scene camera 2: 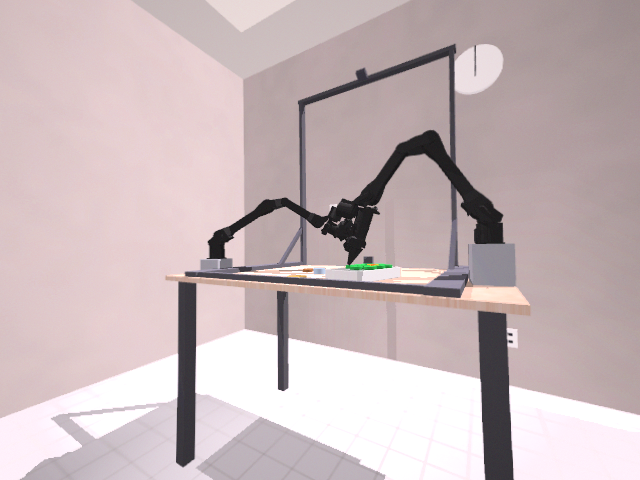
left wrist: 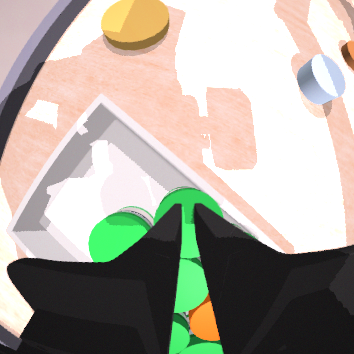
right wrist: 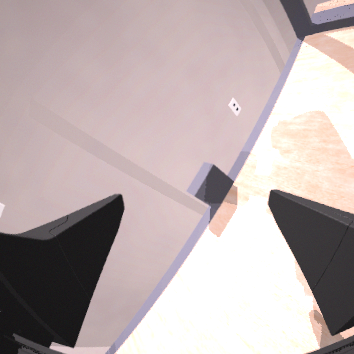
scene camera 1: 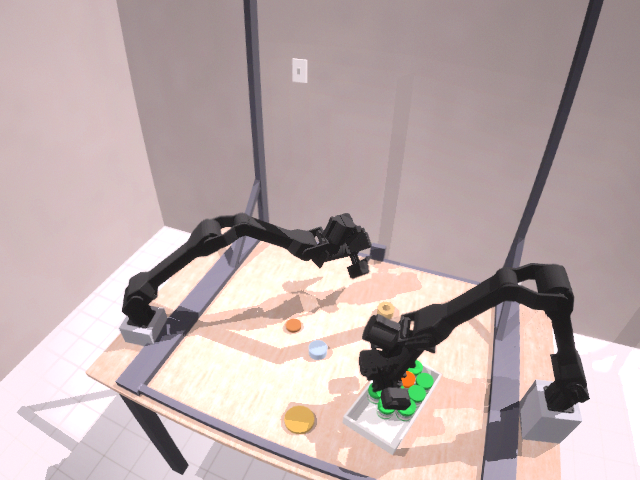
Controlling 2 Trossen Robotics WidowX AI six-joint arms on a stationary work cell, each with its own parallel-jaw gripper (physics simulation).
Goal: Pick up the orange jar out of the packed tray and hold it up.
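Pixels of known places: left gripper, between the fingertips: (scene camera 2: 348,264) (left wrist: 187,209) (scene camera 1: 373,389); right gripper, between the fingertips: (right wrist: 196,199); left arm's base, origin of its link: (scene camera 2: 489,243) (scene camera 1: 558,399); right arm's base, origin of its link: (scene camera 2: 216,258) (scene camera 1: 141,318).
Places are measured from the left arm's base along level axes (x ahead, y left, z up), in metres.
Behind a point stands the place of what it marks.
The orange jar's lid (scene camera 1: 408,379) {x 0.350, y -0.046, z -0.071 m} (left wrist: 205,322) {x 0.352, y -0.039, z -0.071 m} shows among several green-lidded jars (scene camera 1: 424,381) {x 0.310, y -0.047, z -0.071 m} (left wrist: 117,237) {x 0.401, y 0.036, z -0.071 m} in the white tray (scene camera 1: 369,436) {x 0.423, y 0.112, z -0.095 m} (scene camera 2: 372,274) {x 0.332, y 0.069, z -0.094 m} (left wrist: 150,137) {x 0.468, y 0.035, z -0.080 m}. In the left wrist view the orange lid is partly hidden behind a finger. My left gripper (scene camera 1: 395,400) (scene camera 2: 349,263) {x 0.432, y 0.001, z -0.068 m} (left wrist: 187,209) {x 0.432, y 0.001, z -0.068 m} is shut, with a narrow gap between the tips and no jar between them. Its tips are low over a green lid, toward the tray's jar-free end from the orange jar; I cannot tell whether they touch it. My right gripper (scene camera 1: 358,269) (right wrist: 196,199) {x 0.524, y -0.445, z 0.020 m} is open and empty, high over the table's back part.
A yellow disc (scene camera 1: 299,419) {x 0.590, y 0.101, z -0.105 m} (left wrist: 135,22) {x 0.582, y 0.093, z -0.105 m}, a light blue cylinder (scene camera 1: 317,349) {x 0.594, y -0.103, z -0.092 m} (left wrist: 320,80) {x 0.580, y -0.098, z -0.093 m} and a small orange disc (scene camera 1: 293,324) {x 0.683, y -0.181, z -0.105 m} lie left of the tray in scene camera 1. A tan ring-shaped piece (scene camera 1: 385,315) {x 0.429, y -0.270, z -0.098 m} lies behind the left gripper. A dark frame borders the table.
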